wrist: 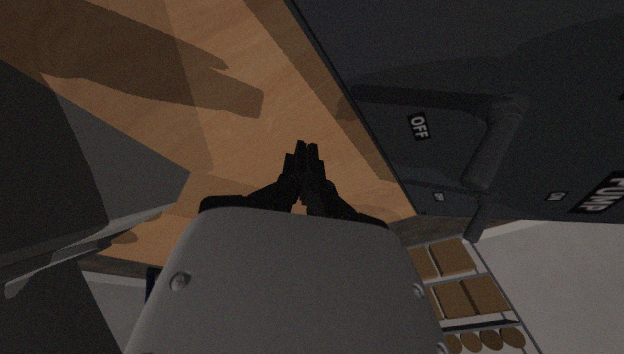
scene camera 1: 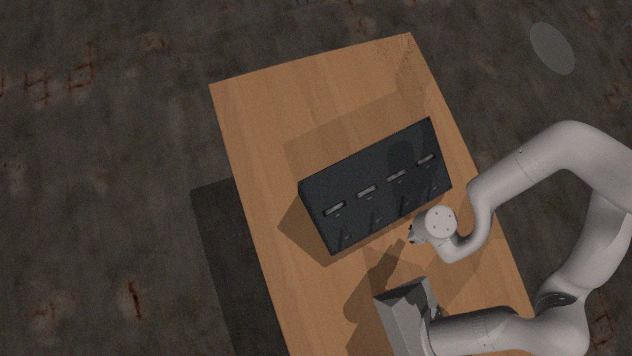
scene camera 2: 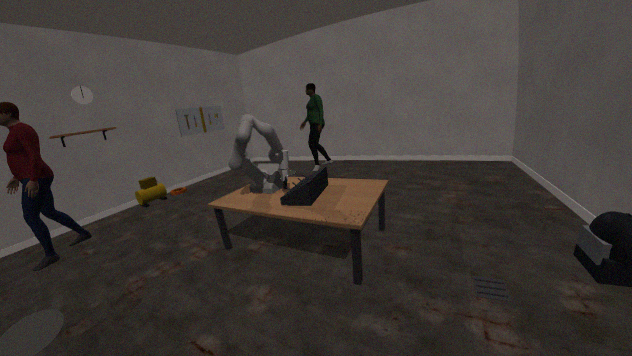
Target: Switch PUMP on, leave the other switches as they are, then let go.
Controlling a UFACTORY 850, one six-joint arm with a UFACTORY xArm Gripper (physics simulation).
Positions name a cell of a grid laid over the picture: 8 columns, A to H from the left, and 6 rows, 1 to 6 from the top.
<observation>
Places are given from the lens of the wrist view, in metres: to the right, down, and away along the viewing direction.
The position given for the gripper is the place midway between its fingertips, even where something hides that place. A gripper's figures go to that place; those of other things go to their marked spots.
gripper (wrist: D3): -0.01, -0.02, 0.15
dark sloped switch panel (wrist: F2): 0.06, -0.05, 0.09
</observation>
